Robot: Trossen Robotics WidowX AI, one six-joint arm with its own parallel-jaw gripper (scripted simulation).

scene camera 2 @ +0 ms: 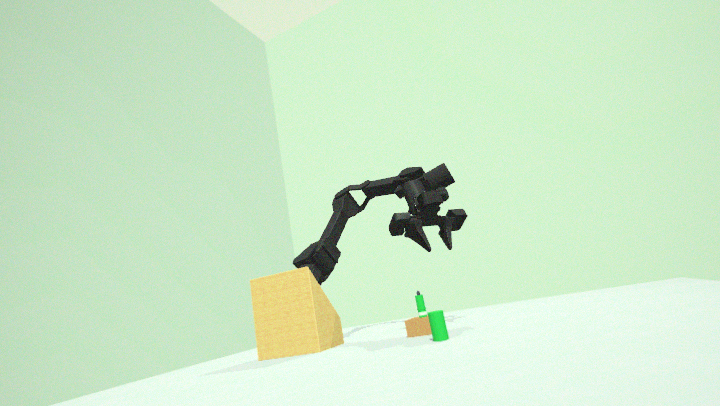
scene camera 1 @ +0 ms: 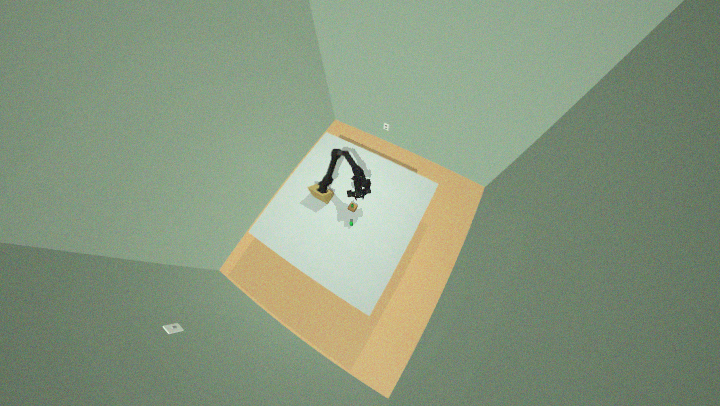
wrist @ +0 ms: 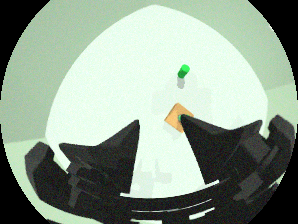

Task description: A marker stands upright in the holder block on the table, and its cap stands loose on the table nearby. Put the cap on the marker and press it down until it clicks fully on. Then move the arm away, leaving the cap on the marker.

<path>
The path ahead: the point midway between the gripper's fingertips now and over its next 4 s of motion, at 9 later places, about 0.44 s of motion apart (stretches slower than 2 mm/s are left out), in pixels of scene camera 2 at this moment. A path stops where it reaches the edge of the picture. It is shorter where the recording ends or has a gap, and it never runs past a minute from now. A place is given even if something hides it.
My gripper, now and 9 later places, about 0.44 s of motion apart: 440, 250; 437, 262; 429, 281; 433, 298; 436, 308; 438, 320; 440, 330; 438, 329; 435, 307; 432, 292
</path>
